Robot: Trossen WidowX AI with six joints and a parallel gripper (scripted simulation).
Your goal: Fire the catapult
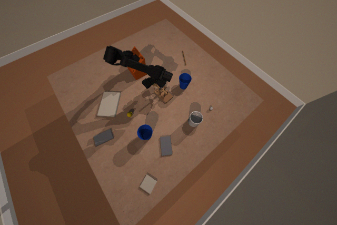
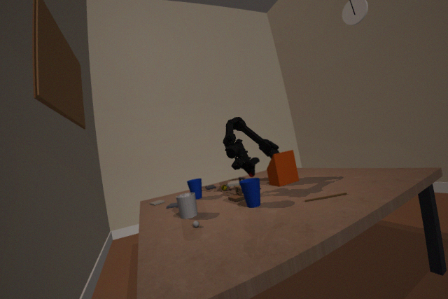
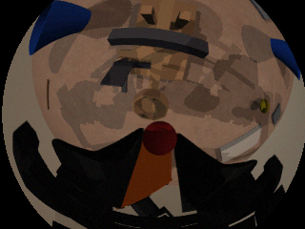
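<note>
The wooden catapult is 60 mm ahead of my gripper tip, 50 mm below it and 40 mm to the left of it. From my gripper tip the other things lie so: yellow ball 280 mm to the right, 80 mm below, 70 mm ahead; then flat white block 350 mm to the right, 110 mm behind, 90 mm below; then red ball 10 mm above.
</note>
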